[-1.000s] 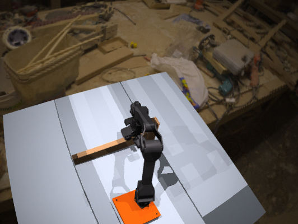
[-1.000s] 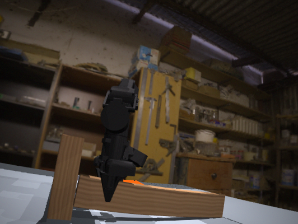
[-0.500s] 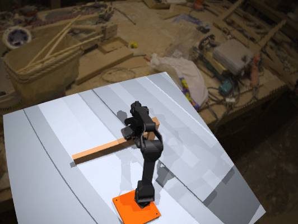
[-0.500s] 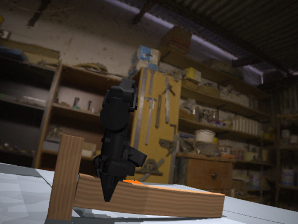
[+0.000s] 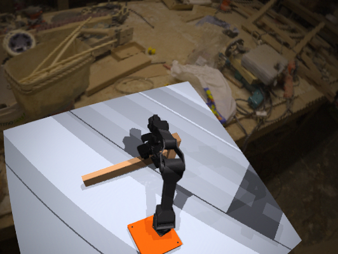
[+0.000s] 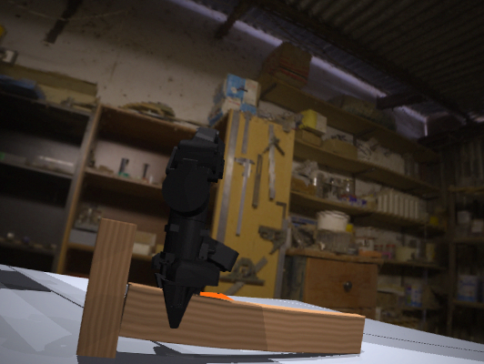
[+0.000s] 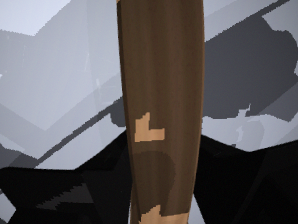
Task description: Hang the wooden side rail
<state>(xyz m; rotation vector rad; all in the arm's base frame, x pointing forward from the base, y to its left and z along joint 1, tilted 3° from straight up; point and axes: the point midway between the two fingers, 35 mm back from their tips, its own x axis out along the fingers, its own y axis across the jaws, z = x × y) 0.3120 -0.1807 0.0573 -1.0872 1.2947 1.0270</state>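
Right now my gripper tip is 20 mm past the wooden headboard post, 100 mm to the left of it and 40 mm below it.
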